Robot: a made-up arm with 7 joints.
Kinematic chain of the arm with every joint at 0, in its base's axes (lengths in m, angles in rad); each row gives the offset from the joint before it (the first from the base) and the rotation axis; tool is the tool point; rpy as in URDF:
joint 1: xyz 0 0 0.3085 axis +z
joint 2: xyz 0 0 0 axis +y
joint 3: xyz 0 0 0.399 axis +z
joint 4: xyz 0.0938 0 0 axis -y
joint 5: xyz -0.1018 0 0.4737 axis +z
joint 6: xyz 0 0 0 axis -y
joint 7: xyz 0.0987 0 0 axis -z
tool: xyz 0 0 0 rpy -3.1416 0 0
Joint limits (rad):
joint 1: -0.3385..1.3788
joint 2: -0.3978..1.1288
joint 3: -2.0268..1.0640
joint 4: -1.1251..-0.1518
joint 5: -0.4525..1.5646
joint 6: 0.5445..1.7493
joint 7: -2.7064..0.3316
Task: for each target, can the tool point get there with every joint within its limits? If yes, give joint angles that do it. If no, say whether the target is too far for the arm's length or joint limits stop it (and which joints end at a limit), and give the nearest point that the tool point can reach.
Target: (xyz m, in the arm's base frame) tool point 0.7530 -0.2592 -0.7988
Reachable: no: too far | nearest point 0.7837 -0.2698 0.0757 | short by 0.875 m
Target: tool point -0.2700 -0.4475 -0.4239
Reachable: no: joint limits stop it (at a limit: joint 1, joint 2, joint 4, joint 6) | nearest point 0.6015 -0.5908 0.1932 | short by 1.077 m
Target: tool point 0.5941 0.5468 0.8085
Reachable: yes | joints 0.6076 0.5785 0.2937 -0.6897 -0.1718 0.9597 -0.2894
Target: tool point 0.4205 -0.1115 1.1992
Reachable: yes | joints 0.0289 0.2406 -0.5700 -0.4110 0.1599 1.5722 0.0067
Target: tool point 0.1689 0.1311 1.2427
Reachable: yes | joints 0.2757 0.0219 0.2777 -0.2579 0.4410 0.8331 -2.4303
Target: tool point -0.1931 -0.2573 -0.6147
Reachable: no: joint limits stop it (at a limit: joint 1, joint 2, joint 4, joint 6) | nearest point 0.6901 -0.4571 0.1107 | short by 1.160 m
